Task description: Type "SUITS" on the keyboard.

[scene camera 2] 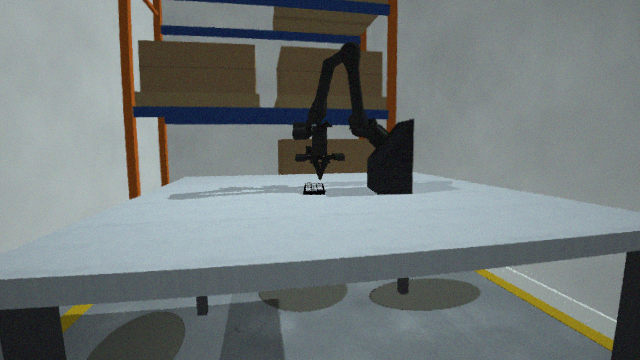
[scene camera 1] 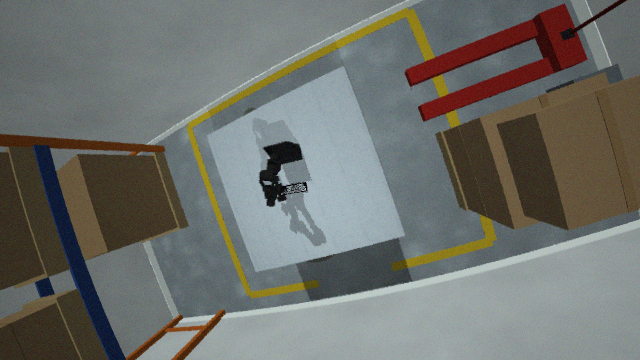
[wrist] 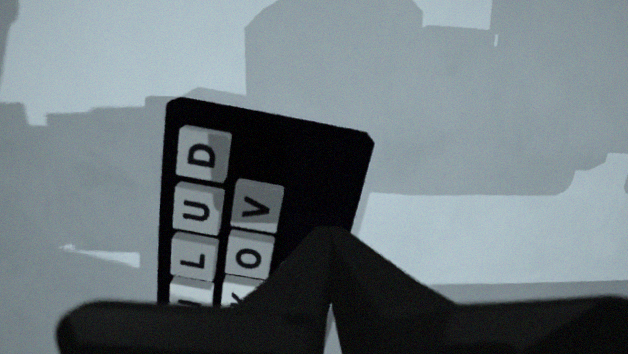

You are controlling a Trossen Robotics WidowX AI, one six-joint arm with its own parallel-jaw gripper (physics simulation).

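Places are measured from the arm's base along level axes (x left, y back, z up), in centimetres.
Pixels of known places: gripper, fingertip midpoint: (scene camera 2: 320,179) (scene camera 1: 283,187) (wrist: 327,239); arm's base, link origin: (scene camera 2: 384,141) (scene camera 1: 275,155).
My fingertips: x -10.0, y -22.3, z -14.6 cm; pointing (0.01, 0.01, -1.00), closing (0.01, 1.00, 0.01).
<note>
Ahead of a thing's pixels: the offset from my fingertips to its top centre. Level surfaces: height alone.
The black keyboard {dx +7.1, dy -3.8, dz -1.3 cm} (scene camera 1: 299,188) (scene camera 2: 314,192) (wrist: 320,150) lies flat on the table, with pale letter keys. In the wrist view the U key {dx -0.3, dy -4.5, dz -1.3 cm} (wrist: 198,209) stands between the D key {dx -2.3, dy -4.1, dz -1.3 cm} (wrist: 204,154) and the L key {dx +1.7, dy -4.9, dz -1.3 cm} (wrist: 194,256). The I key {dx +3.7, dy -5.2, dz -1.3 cm} (wrist: 192,292) shows in part at the lower left. The V key {dx -0.5, dy -2.4, dz -1.3 cm} (wrist: 257,206), O key {dx +1.6, dy -2.7, dz -1.3 cm} (wrist: 250,255) and part of the K key {dx +3.6, dy -3.1, dz -1.3 cm} (wrist: 240,290) form another row. The S and T keys do not show there; the fingers cover part of the keyboard. My gripper (scene camera 2: 320,177) (wrist: 327,239) is shut and empty, its tips a little above the keyboard.
The white table {dz -2.9 cm} (scene camera 1: 350,200) (scene camera 2: 320,225) carries the arm's black base (scene camera 1: 285,152) (scene camera 2: 395,162) beside the keyboard. Dark shadows cross the table. A shelf rack (scene camera 2: 127,100) with cardboard boxes (scene camera 2: 197,67) stands behind the table. A red pallet jack (scene camera 1: 562,37) stands on the floor.
</note>
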